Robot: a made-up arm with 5 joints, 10 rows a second.
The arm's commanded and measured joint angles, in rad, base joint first. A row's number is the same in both.
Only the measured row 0 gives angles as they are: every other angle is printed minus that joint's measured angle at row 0.
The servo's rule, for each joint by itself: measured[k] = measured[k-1] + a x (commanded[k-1-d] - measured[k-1]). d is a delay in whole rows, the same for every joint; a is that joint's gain. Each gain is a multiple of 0.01, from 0.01 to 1. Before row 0 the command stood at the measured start. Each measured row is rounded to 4 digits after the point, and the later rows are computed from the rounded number. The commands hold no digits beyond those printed.
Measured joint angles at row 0: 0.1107, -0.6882, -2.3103, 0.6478, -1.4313
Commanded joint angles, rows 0 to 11: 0.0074, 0.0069, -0.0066, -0.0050, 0.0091; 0.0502, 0.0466, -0.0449, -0.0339, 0.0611; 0.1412, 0.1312, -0.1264, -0.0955, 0.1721; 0.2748, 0.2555, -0.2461, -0.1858, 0.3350; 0.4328, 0.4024, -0.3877, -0.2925, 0.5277; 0.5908, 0.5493, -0.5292, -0.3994, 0.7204; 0.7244, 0.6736, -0.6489, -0.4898, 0.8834; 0.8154, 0.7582, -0.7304, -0.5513, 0.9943; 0.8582, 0.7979, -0.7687, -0.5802, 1.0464; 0.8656, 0.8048, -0.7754, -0.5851, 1.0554; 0.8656, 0.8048, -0.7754, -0.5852, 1.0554; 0.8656, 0.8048, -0.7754, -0.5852, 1.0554
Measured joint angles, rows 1 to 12: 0.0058, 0.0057, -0.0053, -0.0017, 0.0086; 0.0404, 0.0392, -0.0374, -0.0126, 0.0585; 0.1190, 0.1146, -0.1095, -0.0408, 0.1664; 0.2405, 0.2301, -0.2201, -0.0901, 0.3266; 0.3905, 0.3714, -0.3559, -0.1589, 0.5176; 0.5467, 0.5173, -0.4963, -0.2407, 0.7103; 0.6853, 0.6455, -0.6199, -0.3254, 0.8747; 0.7868, 0.7379, -0.7094, -0.4022, 0.9883; 0.8425, 0.7871, -0.7574, -0.4627, 1.0435; 0.8605, 0.8016, -0.7720, -0.5043, 1.0548; 0.8645, 0.8042, -0.7748, -0.5318, 1.0554; 0.8654, 0.8047, -0.7753, -0.5500, 1.0554
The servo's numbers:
d 0
a 0.78 0.82 0.81 0.34 0.95

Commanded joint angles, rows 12 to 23: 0.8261, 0.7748, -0.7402, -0.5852, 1.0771; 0.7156, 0.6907, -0.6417, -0.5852, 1.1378; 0.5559, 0.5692, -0.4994, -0.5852, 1.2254; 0.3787, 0.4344, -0.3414, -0.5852, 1.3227; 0.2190, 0.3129, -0.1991, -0.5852, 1.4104; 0.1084, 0.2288, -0.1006, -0.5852, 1.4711; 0.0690, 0.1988, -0.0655, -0.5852, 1.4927; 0.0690, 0.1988, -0.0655, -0.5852, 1.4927; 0.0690, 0.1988, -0.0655, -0.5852, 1.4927; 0.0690, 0.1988, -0.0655, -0.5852, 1.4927; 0.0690, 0.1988, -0.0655, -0.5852, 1.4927; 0.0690, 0.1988, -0.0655, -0.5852, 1.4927
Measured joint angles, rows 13 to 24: 0.8347, 0.7802, -0.7469, -0.5620, 1.0760; 0.7418, 0.7068, -0.6617, -0.5699, 1.1347; 0.5968, 0.5940, -0.5302, -0.5751, 1.2209; 0.4267, 0.4631, -0.3773, -0.5785, 1.3176; 0.2647, 0.3399, -0.2330, -0.5808, 1.4058; 0.1428, 0.2488, -0.1258, -0.5823, 1.4678; 0.0852, 0.2078, -0.0770, -0.5833, 1.4915; 0.0726, 0.2004, -0.0677, -0.5839, 1.4926; 0.0698, 0.1991, -0.0659, -0.5843, 1.4927; 0.0692, 0.1989, -0.0656, -0.5846, 1.4927; 0.0690, 0.1988, -0.0655, -0.5848, 1.4927; 0.0690, 0.1988, -0.0655, -0.5849, 1.4927
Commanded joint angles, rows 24 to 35: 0.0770, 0.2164, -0.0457, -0.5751, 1.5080; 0.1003, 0.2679, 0.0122, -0.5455, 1.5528; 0.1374, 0.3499, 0.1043, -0.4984, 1.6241; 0.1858, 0.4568, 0.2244, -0.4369, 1.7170; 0.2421, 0.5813, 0.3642, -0.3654, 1.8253; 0.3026, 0.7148, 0.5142, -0.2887, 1.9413; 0.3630, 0.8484, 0.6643, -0.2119, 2.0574; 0.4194, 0.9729, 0.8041, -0.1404, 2.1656; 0.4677, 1.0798, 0.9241, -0.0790, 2.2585; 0.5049, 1.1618, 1.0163, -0.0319, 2.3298; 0.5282, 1.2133, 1.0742, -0.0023, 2.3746; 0.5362, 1.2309, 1.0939, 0.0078, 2.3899
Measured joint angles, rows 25 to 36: 0.0752, 0.2132, -0.0495, -0.5816, 1.5072; 0.0948, 0.2581, 0.0005, -0.5693, 1.5505; 0.1280, 0.3334, 0.0846, -0.5452, 1.6204; 0.1731, 0.4346, 0.1978, -0.5084, 1.7122; 0.2269, 0.5549, 0.3326, -0.4598, 1.8196; 0.2859, 0.6860, 0.4797, -0.4016, 1.9352; 0.3460, 0.8192, 0.6292, -0.3371, 2.0513; 0.4033, 0.9452, 0.7709, -0.2702, 2.1599; 0.4535, 1.0556, 0.8950, -0.2052, 2.2536; 0.4936, 1.1427, 0.9933, -0.1463, 2.3260; 0.5206, 1.2006, 1.0588, -0.0973, 2.3722; 0.5328, 1.2254, 1.0872, -0.0616, 2.3890
